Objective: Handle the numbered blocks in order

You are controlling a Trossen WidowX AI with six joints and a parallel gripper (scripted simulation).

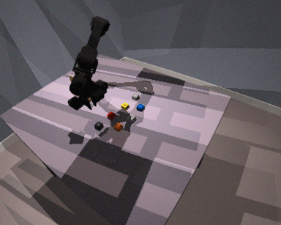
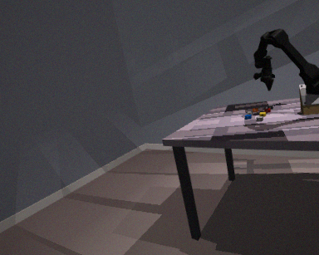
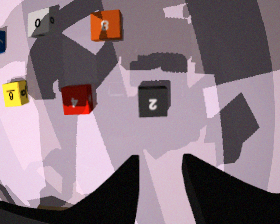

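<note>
Right now the black block is 12 cm below my gripper tip and 1 cm ahead of it. From my gripper tip the other things lie so: orange block (12 cm below, 9 cm ahead, 6 cm to the left); then white block (14 cm to the left, 12 cm below, 10 cm ahead); then red block (12 cm below, 9 cm to the left).
</note>
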